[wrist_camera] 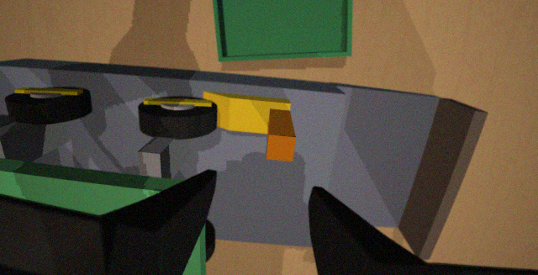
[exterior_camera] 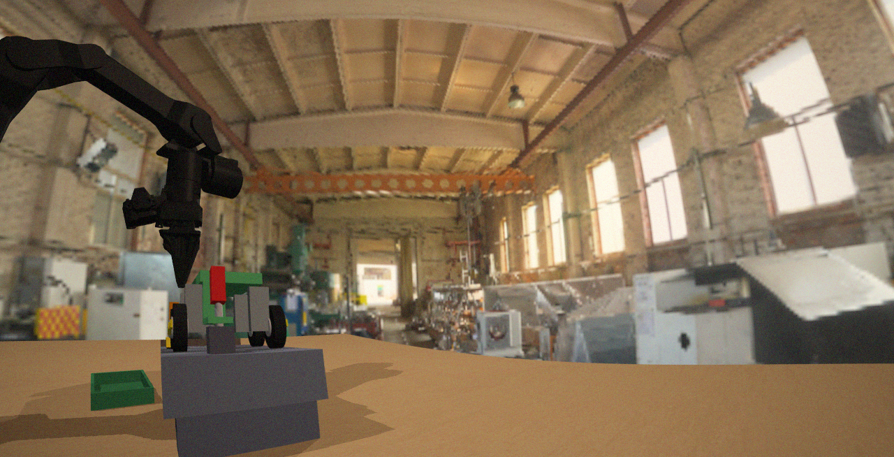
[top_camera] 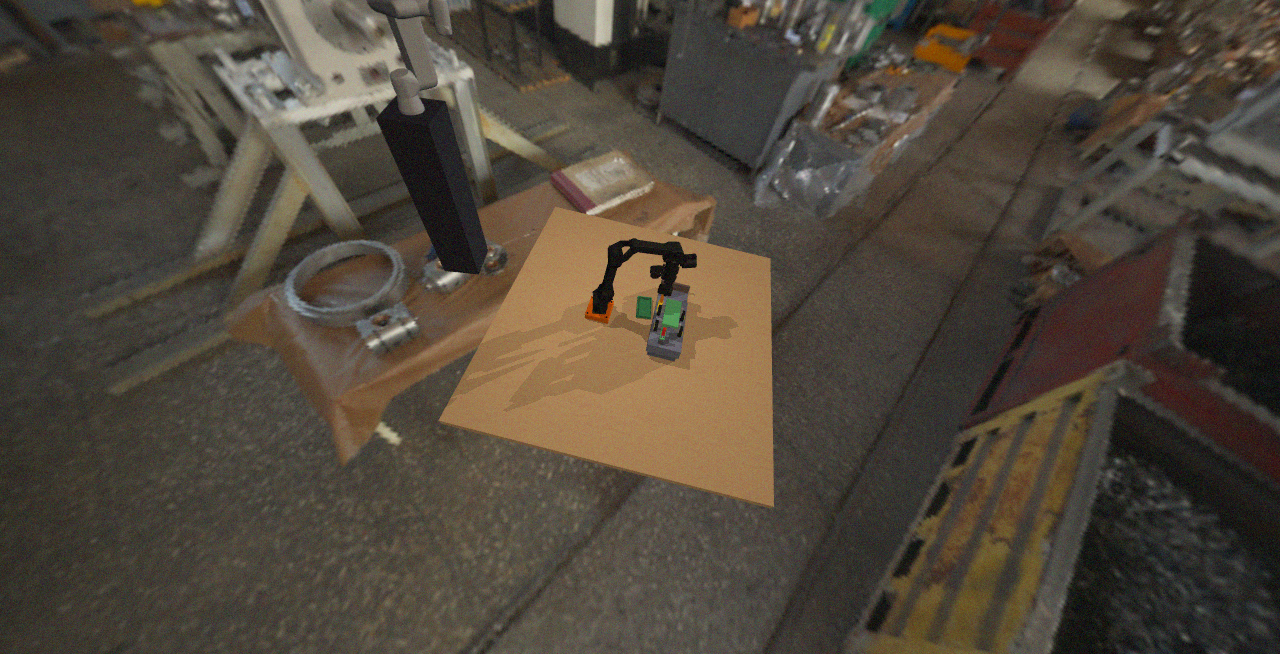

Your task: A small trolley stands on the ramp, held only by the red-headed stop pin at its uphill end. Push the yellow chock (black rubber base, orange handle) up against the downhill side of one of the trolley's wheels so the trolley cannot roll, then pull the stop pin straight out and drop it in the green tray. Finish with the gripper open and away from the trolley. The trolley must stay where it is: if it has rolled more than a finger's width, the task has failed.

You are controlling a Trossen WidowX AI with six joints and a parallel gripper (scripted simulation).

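My gripper tip is 22 cm to the left of the stop pin, 2 cm above it and 1 cm past it. From my gripper tip the other things lie so: ramp (12 cm to the right, 10 cm below, 3 cm ahead); green trolley (12 cm to the right, 4 cm below, 3 cm ahead); yellow chock (7 cm below, 2 cm to the right, 1 cm behind).
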